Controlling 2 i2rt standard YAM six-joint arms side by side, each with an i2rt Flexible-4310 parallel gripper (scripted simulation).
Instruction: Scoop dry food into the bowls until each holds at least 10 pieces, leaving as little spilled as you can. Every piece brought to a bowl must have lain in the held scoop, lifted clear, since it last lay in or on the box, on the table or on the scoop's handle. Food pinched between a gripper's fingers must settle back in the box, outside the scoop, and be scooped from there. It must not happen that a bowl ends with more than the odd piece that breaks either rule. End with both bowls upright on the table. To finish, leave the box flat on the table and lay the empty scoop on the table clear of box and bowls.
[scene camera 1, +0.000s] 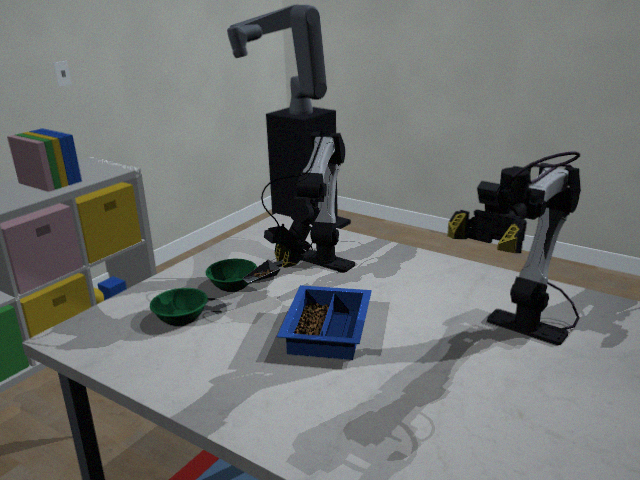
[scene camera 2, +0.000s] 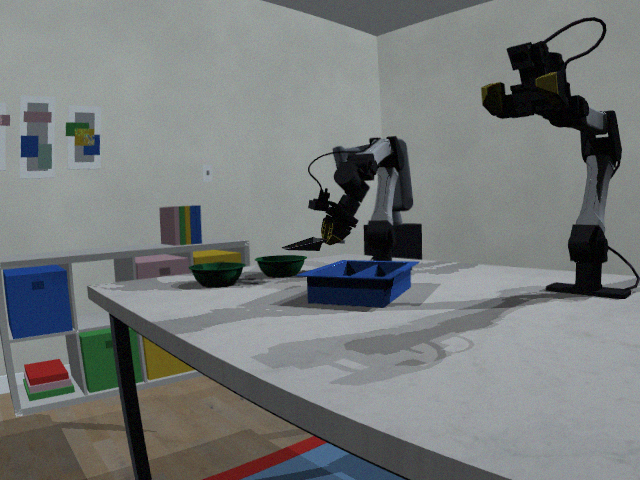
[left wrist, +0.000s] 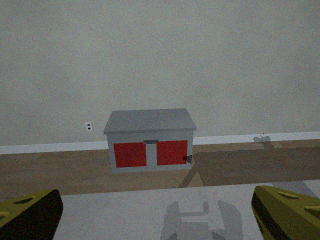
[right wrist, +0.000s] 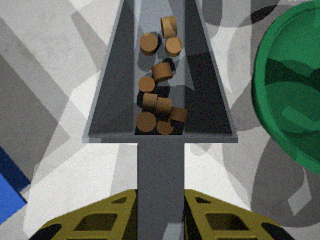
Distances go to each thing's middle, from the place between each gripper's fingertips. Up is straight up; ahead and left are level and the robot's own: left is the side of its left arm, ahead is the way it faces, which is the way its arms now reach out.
Labels:
The grey scoop (right wrist: 196, 86) lies 40 mm ahead of my right hand (scene camera 2: 326, 243), 10 mm to the right of it and 10 mm below it. The rest, counted from my right hand: blue box (scene camera 1: 341, 320): 230 mm to the left, 80 mm ahead, 70 mm below.
I see my left gripper (scene camera 2: 510, 87) 43 cm to the left of the blue box, 36 cm above it and 4 cm past it. Round my left hand: grey scoop (67 cm to the right, 30 cm below, 8 cm behind).

